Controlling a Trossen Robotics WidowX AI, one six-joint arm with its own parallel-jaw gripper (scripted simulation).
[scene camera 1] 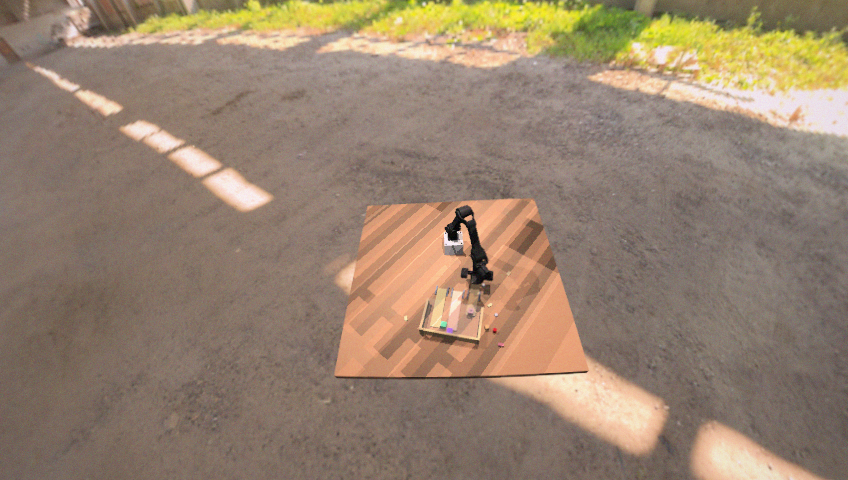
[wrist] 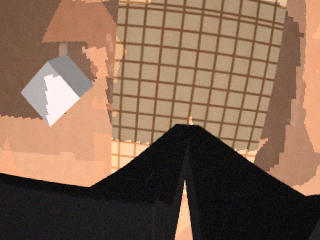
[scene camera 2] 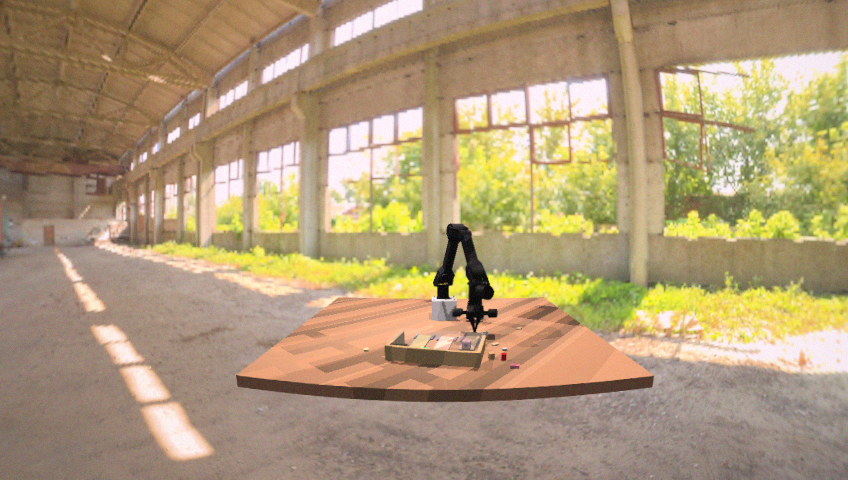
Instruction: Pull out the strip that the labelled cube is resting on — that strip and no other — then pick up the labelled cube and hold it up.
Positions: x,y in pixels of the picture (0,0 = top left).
Scene:
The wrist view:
my gripper: 186,136
tan checked strip: 217,71

